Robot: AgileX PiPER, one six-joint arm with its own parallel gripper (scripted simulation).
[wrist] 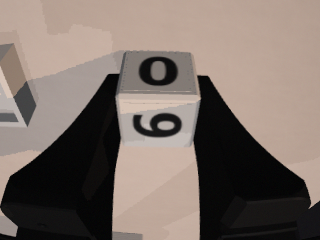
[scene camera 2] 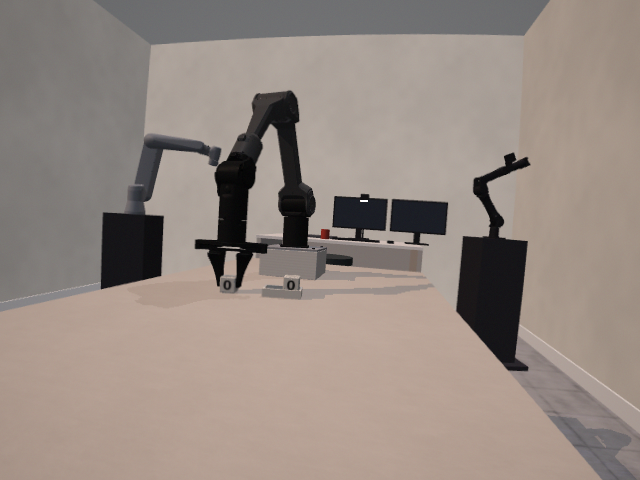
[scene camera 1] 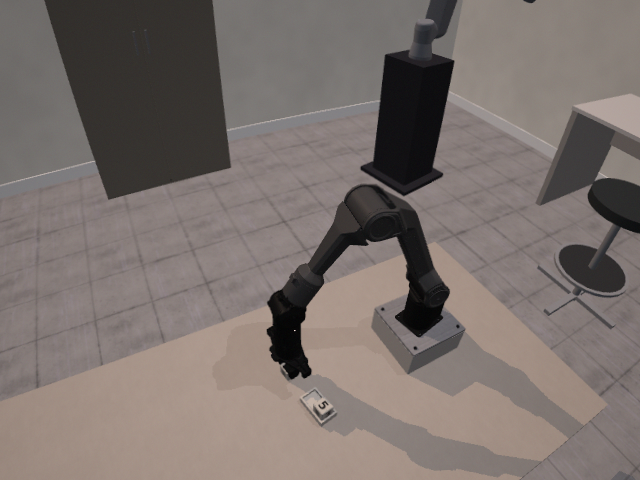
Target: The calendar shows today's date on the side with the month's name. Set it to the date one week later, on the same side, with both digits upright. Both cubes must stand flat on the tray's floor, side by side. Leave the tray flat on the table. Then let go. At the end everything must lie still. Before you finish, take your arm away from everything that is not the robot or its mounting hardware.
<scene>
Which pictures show my gripper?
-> The wrist view, scene camera 2 and scene camera 1: all of them.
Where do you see a white number cube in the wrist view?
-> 157,97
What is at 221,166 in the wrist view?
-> My gripper.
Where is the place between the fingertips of my gripper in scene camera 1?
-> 289,370
</scene>
